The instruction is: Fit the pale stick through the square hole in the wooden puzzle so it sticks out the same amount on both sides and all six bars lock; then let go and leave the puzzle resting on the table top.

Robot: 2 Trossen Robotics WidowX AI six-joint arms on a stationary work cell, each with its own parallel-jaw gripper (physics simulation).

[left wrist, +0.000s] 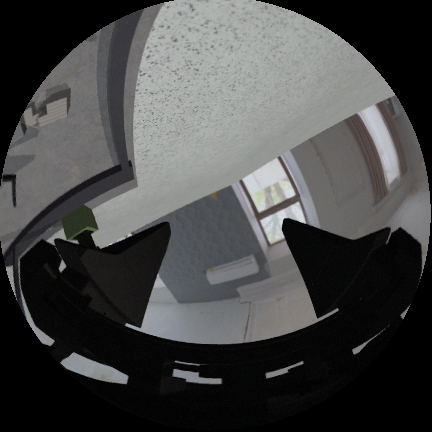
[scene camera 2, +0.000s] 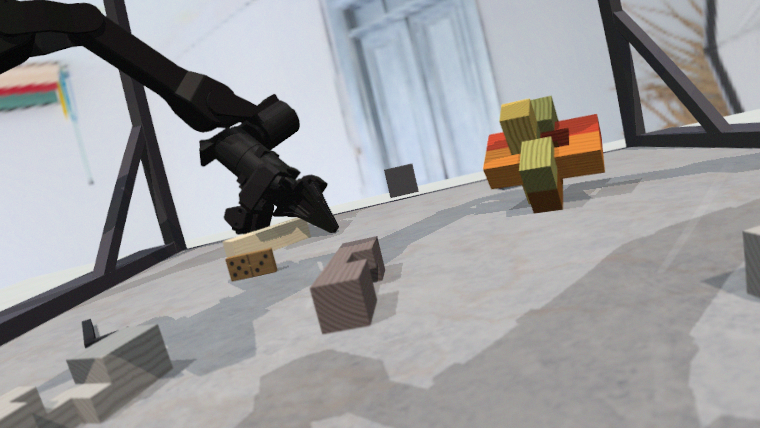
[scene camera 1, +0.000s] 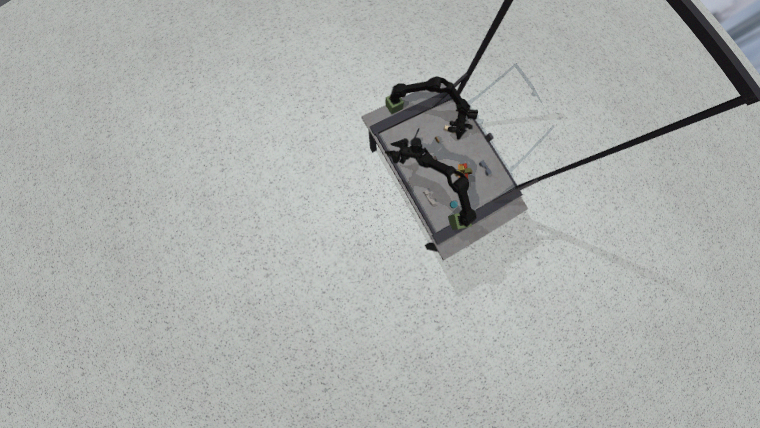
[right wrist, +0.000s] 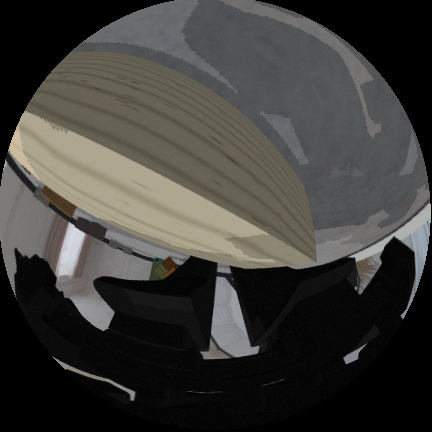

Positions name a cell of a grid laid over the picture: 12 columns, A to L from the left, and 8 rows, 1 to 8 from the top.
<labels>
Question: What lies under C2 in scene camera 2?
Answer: A black frame post.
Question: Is the left gripper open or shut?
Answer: Open.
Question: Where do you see a pale stick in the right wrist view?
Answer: D3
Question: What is the left gripper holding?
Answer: Nothing.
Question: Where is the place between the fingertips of the right gripper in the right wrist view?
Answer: G5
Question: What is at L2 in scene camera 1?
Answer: A black frame post.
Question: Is the right gripper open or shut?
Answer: Shut.
</labels>
